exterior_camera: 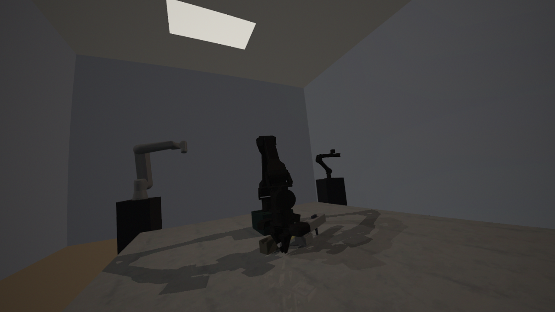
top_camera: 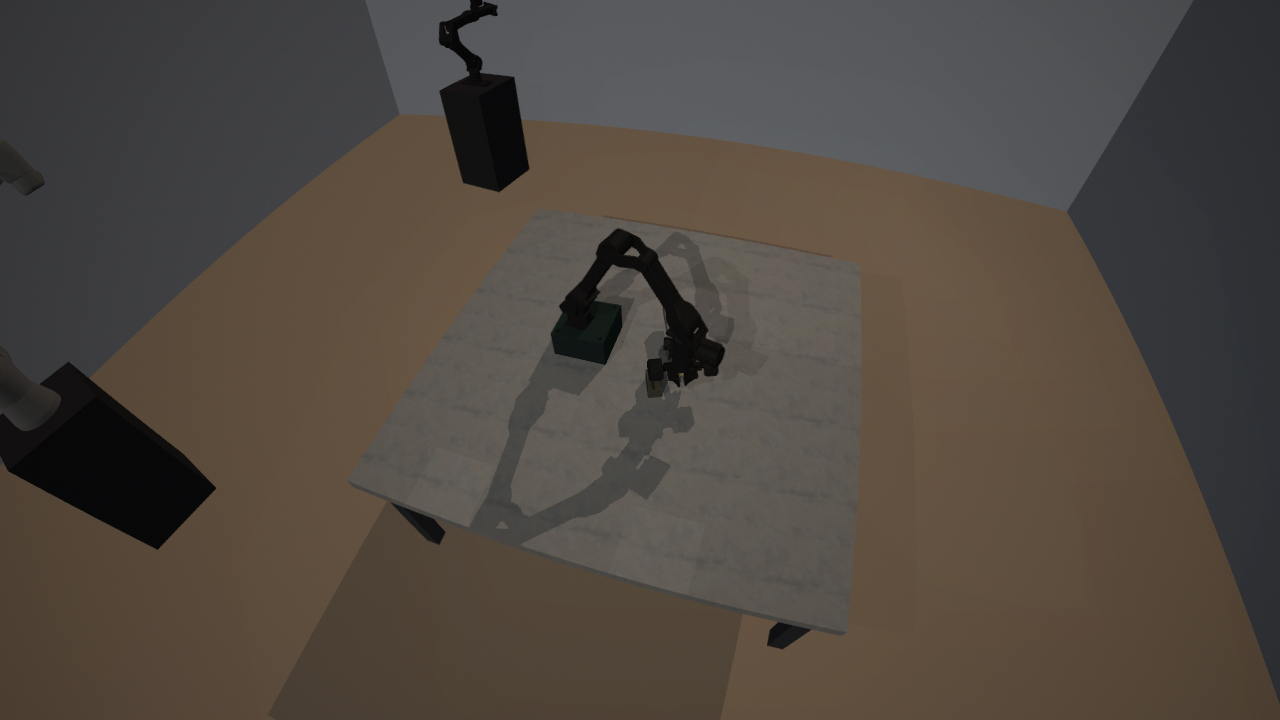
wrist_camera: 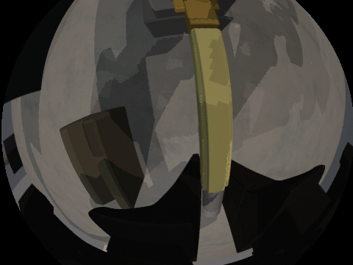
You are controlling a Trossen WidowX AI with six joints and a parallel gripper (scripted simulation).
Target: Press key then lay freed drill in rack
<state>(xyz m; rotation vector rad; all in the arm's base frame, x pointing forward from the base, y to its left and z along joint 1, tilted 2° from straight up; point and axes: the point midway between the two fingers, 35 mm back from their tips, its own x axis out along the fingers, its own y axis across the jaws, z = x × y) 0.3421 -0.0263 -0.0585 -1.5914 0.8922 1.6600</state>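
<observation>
Now: gripper tip 4 cm below the drill, 3 cm to the right of it and 2 cm past it. Also, from my gripper tip: rack 7 cm behind, 3 cm to the right, 1 cm above.
</observation>
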